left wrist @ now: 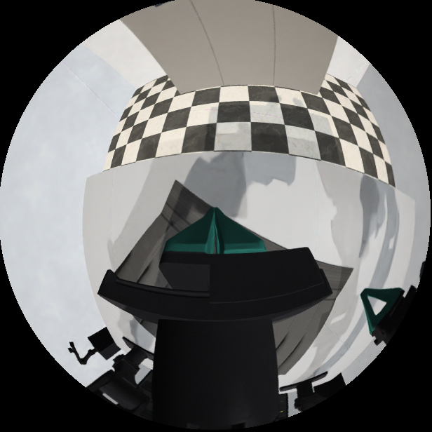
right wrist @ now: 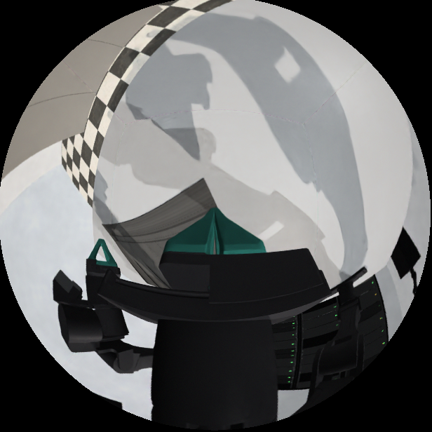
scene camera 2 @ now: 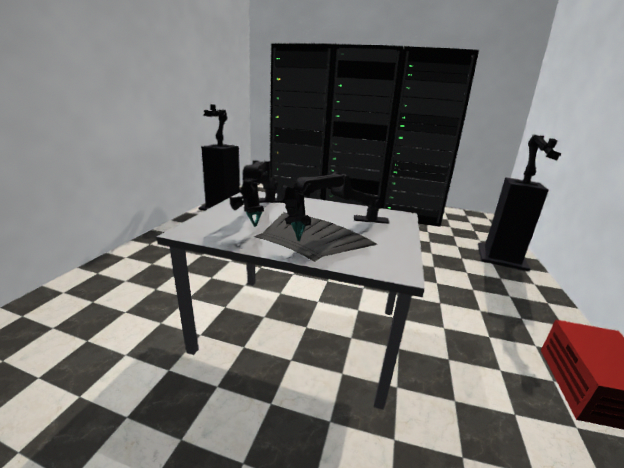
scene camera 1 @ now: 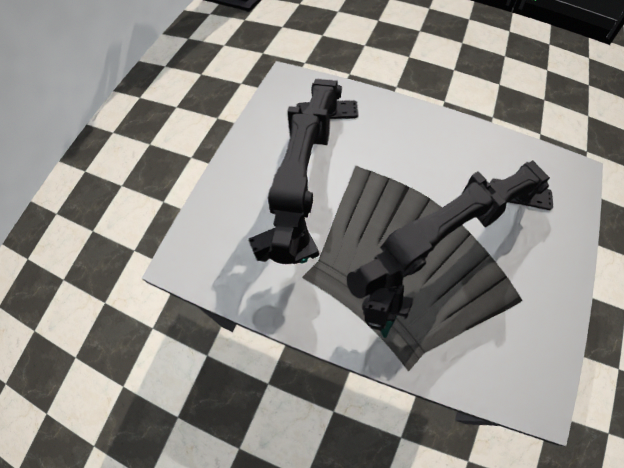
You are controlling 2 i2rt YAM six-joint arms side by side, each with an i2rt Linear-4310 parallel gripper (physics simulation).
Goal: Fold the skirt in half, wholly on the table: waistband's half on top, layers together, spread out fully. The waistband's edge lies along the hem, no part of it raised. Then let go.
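Observation:
The dark grey pleated skirt (scene camera 1: 352,211) (scene camera 2: 335,244) (left wrist: 150,245) (right wrist: 170,212) lies unfolded and flat on the white table (scene camera 1: 226,186) (scene camera 2: 395,259). Its narrow curved waistband (scene camera 1: 330,276) faces the near table edge, and its wide hem faces the arm bases. My left gripper (scene camera 1: 387,332) (scene camera 2: 298,238) (left wrist: 214,212) (right wrist: 101,239) is shut and empty, above the waistband near its right end in scene camera 1. My right gripper (scene camera 1: 303,260) (scene camera 2: 255,225) (right wrist: 214,212) (left wrist: 362,291) is shut and empty, above the table beside the waistband's left corner. My left arm hides the skirt's middle in scene camera 1.
My left arm (scene camera 1: 433,221) reaches across the skirt from the right, and my right arm (scene camera 1: 294,166) stands left of it. Server racks (scene camera 2: 330,125) stand behind the table. A red box (scene camera 2: 587,357) is on the floor at the right, away from the table.

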